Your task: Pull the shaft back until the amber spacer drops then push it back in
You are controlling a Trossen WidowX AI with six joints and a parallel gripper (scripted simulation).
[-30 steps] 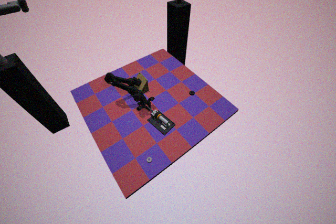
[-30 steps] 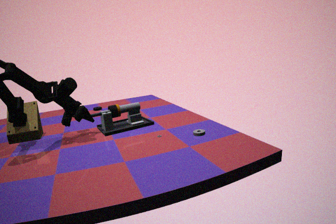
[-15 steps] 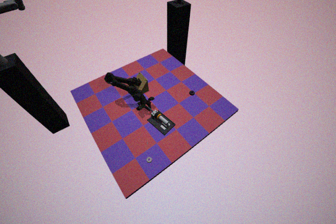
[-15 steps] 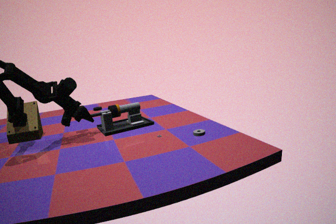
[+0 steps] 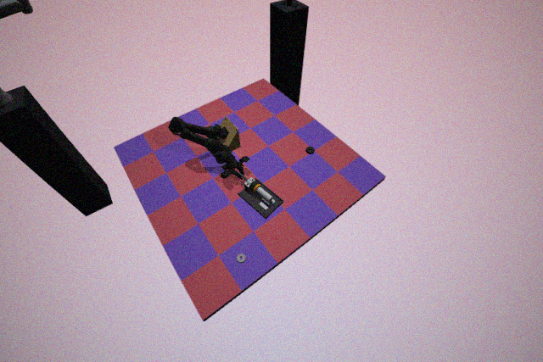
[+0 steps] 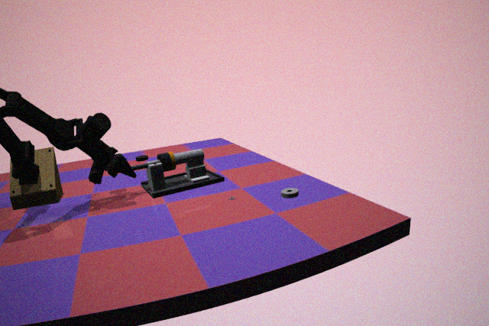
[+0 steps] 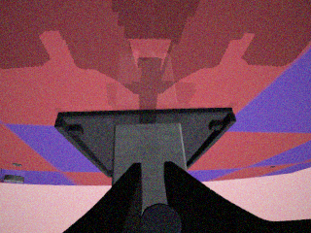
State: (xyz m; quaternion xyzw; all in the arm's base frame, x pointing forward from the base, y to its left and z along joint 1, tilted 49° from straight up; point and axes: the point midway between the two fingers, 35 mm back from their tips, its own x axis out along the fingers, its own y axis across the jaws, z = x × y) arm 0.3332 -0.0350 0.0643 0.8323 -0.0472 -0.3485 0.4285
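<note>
My gripper tip is now 50 mm short of the thin dark shaft, 10 mm to the right of it and 20 mm below it. Round my gripper tip: grey ring (380 mm ahead, 240 mm to the right, 50 mm below); amber spacer (120 mm ahead, 30 mm to the left, 20 mm above).
</note>
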